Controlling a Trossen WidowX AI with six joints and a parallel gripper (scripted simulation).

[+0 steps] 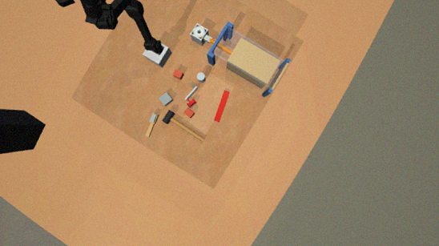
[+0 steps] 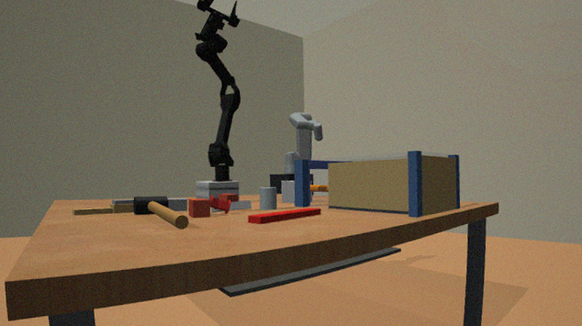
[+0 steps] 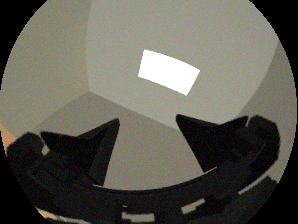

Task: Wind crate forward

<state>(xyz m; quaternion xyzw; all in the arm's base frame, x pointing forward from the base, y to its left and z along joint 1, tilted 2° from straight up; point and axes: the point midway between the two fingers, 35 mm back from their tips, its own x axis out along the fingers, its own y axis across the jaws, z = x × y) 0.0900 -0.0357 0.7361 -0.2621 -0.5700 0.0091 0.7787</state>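
My gripper tip is now 840 mm above the winch handle, 240 mm short of it and 110 mm to the left of it. Round my gripper tip: red knob (830 mm below, 260 mm ahead, 150 mm to the right); then grey block (840 mm below, 220 mm to the right, 90 mm ahead); then grey hand winch (820 mm below, 290 mm to the left, 60 mm ahead).
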